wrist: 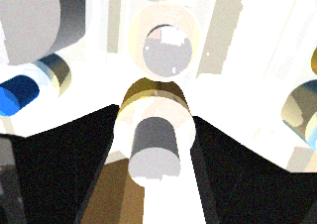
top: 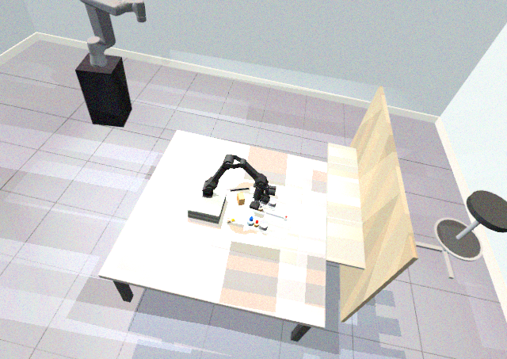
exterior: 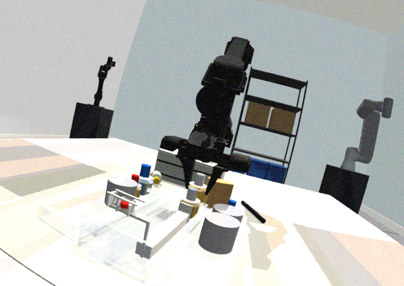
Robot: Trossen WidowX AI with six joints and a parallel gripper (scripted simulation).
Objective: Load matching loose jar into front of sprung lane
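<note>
Now: the tan box 100 mm behind my gripper tip, 60 mm to the left of it and 20 mm below it. Also, from my gripper tip: black rod 160 mm to the left, 110 mm behind, 50 mm below.
</note>
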